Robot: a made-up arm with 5 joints.
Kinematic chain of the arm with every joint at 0, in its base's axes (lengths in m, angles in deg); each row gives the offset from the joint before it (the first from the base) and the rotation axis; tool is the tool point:
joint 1: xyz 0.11 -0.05 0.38 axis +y
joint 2: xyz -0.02 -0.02 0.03 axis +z
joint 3: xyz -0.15 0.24 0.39 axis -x
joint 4: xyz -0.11 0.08 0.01 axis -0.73 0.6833 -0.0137
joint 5: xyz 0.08 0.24 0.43 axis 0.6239 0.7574 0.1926
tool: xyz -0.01 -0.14 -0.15
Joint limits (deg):
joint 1: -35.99..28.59
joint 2: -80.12..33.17
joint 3: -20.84..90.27
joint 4: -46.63..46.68
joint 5: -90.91..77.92
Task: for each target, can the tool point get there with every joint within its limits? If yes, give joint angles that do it. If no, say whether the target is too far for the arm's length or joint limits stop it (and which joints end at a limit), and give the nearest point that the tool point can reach.
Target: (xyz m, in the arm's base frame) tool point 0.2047 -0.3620 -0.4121
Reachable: no: joint limits stop it (at a limit: joint 1, joint 2, joint 3, joint 4, joint 5) | nearest point 0.5778 -0.0223 0.1942 | short by 0.789 m
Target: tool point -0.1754 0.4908 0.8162
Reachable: yes | joints -27.74 -5.83 18.92 31.54 -7.40
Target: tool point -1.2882 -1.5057 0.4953
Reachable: no: too far | nearest point -0.6189 -0.3513 0.7677 | short by 1.362 m
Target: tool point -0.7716 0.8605 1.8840
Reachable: no: too far | nearest point -0.3522 0.4058 1.1686 | short by 0.946 m
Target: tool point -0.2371 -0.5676 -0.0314
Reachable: no: joint limits stop it (at a limit: joint 1, joint 2, joint 3, joint 4) | nearest point -0.2065 0.1255 0.1535 | short by 0.718 m
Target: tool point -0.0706 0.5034 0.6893
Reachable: yes | joints 8.07 -4.75 77.88 -5.37 23.99
